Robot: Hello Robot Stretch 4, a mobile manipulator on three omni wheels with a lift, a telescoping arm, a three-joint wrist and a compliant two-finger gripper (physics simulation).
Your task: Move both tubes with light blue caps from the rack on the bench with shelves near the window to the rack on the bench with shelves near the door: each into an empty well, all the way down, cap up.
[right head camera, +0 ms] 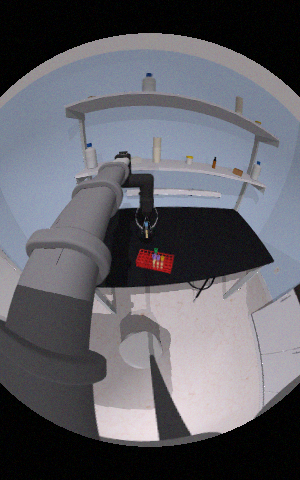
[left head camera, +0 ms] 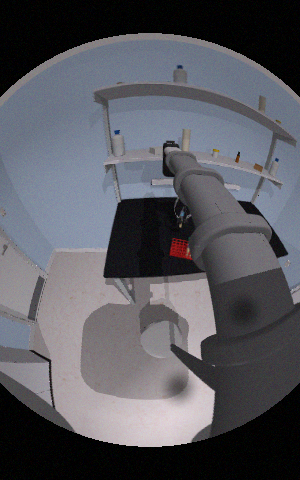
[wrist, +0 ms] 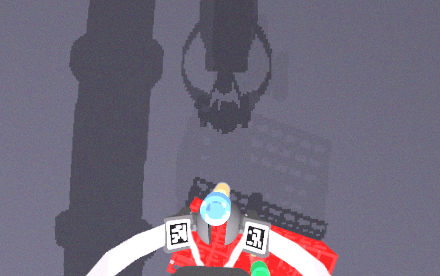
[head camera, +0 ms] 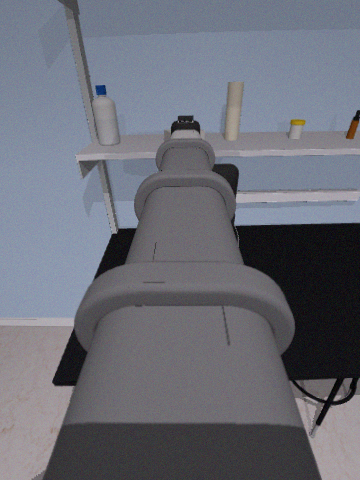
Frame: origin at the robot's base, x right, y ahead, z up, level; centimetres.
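Seen in the pictures: hand, its tool point: [right head camera: 146, 232] [left head camera: 181, 221] [wrist: 218, 220]; robot's base, origin of its link: [right head camera: 141, 348] [left head camera: 160, 337].
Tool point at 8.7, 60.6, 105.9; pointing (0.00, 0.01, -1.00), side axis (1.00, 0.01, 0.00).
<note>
Pixels of each thing's middle, then the offset from my tool point to it, as dx, dy, dz. Level surfaces: height alone.
- tube with a light blue cap, middle of its body: [wrist: 220, 197] [right head camera: 146, 230] [left head camera: 180, 219] +0.0, +1.9, -0.1
- red rack, middle of its body: [wrist: 250, 256] [right head camera: 154, 260] [left head camera: 187, 249] +4.4, -8.2, -14.4
- green-capped tube, middle of its body: [wrist: 256, 257] [right head camera: 155, 255] +4.7, -7.1, -10.9
- yellow-capped tube, middle of its body: [right head camera: 161, 263] +7.6, -12.5, -10.9
- black bench, height of its surface: dz -17.2
- shelf, height of its surface: dz +28.5
- white bottle, middle of its body: [head camera: 105, 116] [left head camera: 117, 142] [right head camera: 90, 155] -36.1, +37.6, +37.4
- tall beige cylinder, middle of its body: [head camera: 233, 112] [right head camera: 156, 149] [left head camera: 185, 140] +8.0, +41.8, +37.4
- yellow-lidded jar, middle of its body: [head camera: 296, 129] +31.6, +42.5, +31.5
My gripper [wrist: 217, 231] [right head camera: 146, 230] is shut on a tube with a light blue cap [wrist: 216, 209] [right head camera: 146, 224] [left head camera: 182, 214]. The tube is held cap up, its tan lower end showing past the cap in the wrist view. It is above the bench, on the wall side of the red rack [right head camera: 141, 261] [left head camera: 176, 246] [wrist: 312, 250], and apart from it. The rack holds a green-capped tube [right head camera: 156, 249] [wrist: 259, 269], purple-capped tubes [right head camera: 154, 256] and a yellow-capped tube [right head camera: 162, 258]. The fingers and lower frame edge hide part of the rack in the wrist view. A second light blue cap does not show.
The black bench [right head camera: 210, 240] [left head camera: 130, 225] [head camera: 305, 290] stands against the blue wall. A shelf [head camera: 270, 146] above it carries a white bottle [head camera: 106, 120], a tall beige cylinder [head camera: 233, 111] and a yellow-lidded jar [head camera: 296, 130]. A round stool [right head camera: 140, 349] stands in front of the bench.
</note>
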